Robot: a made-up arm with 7 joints.
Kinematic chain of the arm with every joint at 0, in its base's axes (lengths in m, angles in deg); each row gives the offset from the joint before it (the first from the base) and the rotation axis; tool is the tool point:
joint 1: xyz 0 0 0 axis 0 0.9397 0.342
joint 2: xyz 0 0 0 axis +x
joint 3: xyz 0 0 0 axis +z
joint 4: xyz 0.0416 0 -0.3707 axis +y
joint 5: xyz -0.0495 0 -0.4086 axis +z
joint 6: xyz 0 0 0 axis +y
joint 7: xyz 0 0 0 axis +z
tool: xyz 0 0 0
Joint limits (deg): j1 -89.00..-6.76 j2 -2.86..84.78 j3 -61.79..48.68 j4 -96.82..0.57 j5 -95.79..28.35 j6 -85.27..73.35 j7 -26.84..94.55
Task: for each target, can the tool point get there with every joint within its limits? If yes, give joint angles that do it. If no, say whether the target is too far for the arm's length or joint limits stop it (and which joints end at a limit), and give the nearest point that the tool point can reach.
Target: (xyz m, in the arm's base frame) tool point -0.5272 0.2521 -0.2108
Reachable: no: joint limits stop it (at a limit: joint 1, joint 4) | nearest point 0.0615 0.6507 -0.4237 | short by 0.742 m
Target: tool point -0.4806 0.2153 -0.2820
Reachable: no: joint limits stop it (at a limit: joint 1, joint 4) | nearest point 0.0739 0.5069 -0.5867 | short by 0.697 m
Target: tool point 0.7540 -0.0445 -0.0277
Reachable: yes | joints -68.49 25.66 -24.36 -44.47 -15.14 -62.45 -4.21
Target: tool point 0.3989 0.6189 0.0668
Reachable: yes | joints -27.69 67.13 32.18 -52.49 -43.36 -13.04 55.64
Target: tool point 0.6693 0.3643 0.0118
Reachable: yes | joints -62.46 34.53 39.68 -40.84 -1.15 -21.66 -14.60
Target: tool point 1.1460 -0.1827 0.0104
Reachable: no: too far | nearest point 0.7748 -0.1235 0.0070 | short by 0.376 m
